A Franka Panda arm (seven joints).
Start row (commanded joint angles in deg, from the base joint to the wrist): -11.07 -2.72 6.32 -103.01 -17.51 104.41 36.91
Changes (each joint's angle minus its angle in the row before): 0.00 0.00 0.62 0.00 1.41 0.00 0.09; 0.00 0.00 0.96 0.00 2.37 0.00 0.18; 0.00 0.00 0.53 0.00 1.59 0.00 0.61; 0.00 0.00 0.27 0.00 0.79 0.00 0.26; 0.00 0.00 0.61 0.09 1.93 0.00 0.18; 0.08 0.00 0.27 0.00 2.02 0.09 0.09; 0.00 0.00 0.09 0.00 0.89 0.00 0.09; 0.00 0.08 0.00 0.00 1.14 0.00 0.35; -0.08 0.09 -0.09 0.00 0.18 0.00 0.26; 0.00 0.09 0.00 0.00 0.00 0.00 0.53; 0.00 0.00 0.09 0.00 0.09 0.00 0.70; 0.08 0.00 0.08 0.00 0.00 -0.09 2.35; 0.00 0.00 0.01 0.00 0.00 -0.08 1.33; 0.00 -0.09 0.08 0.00 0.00 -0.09 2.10; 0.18 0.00 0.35 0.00 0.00 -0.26 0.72
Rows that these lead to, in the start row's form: -11.07 -2.72 6.94 -103.01 -16.10 104.41 37.00; -11.07 -2.72 7.90 -103.01 -13.73 104.41 37.18; -11.07 -2.72 8.43 -103.01 -12.14 104.41 37.79; -11.07 -2.72 8.70 -103.01 -11.35 104.41 38.05; -11.07 -2.72 9.31 -102.92 -9.42 104.41 38.23; -10.99 -2.72 9.58 -102.92 -7.40 104.50 38.32; -10.99 -2.72 9.67 -102.92 -6.51 104.50 38.41; -10.99 -2.64 9.67 -102.92 -5.37 104.50 38.76; -11.07 -2.55 9.58 -102.92 -5.19 104.50 39.02; -11.07 -2.46 9.58 -102.92 -5.19 104.50 39.55; -11.07 -2.46 9.67 -102.92 -5.10 104.50 40.25; -10.99 -2.46 9.75 -102.92 -5.10 104.41 42.60; -10.99 -2.46 9.76 -102.92 -5.10 104.33 43.93; -10.99 -2.55 9.84 -102.92 -5.10 104.24 46.03; -10.81 -2.55 10.19 -102.92 -5.10 103.98 46.75
